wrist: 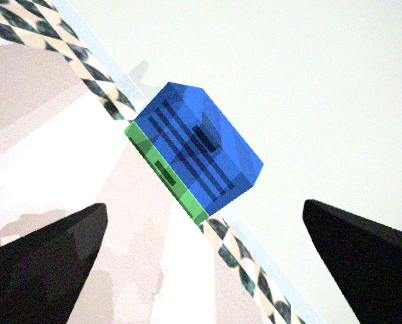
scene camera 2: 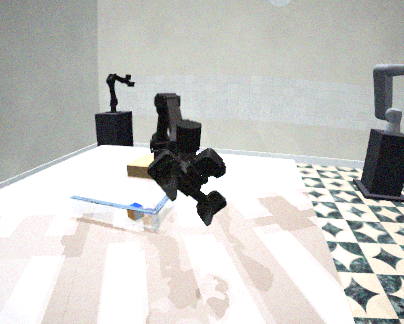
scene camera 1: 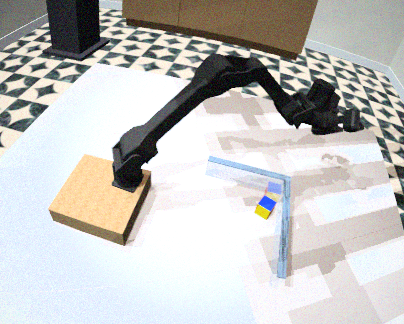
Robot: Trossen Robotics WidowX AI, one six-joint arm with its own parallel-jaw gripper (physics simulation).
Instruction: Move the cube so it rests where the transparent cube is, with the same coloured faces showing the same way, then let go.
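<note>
A small cube rests on the table inside the corner of an L-shaped wall. Its top is blue; a yellow side shows in scene camera 1 and an orange side in scene camera 2. The transparent cube, with a pale blue top, is right beside it, nearer the corner; I cannot make it out separately in scene camera 2. My gripper is open and empty, held above the table beyond the wall, well away from both cubes. Neither cube shows in the wrist view.
The low wall has blue top edges and clear sides. The arm stands on a wooden block. A large blue and green object shows beyond the fingers in the wrist view. Dark pedestals stand off the table.
</note>
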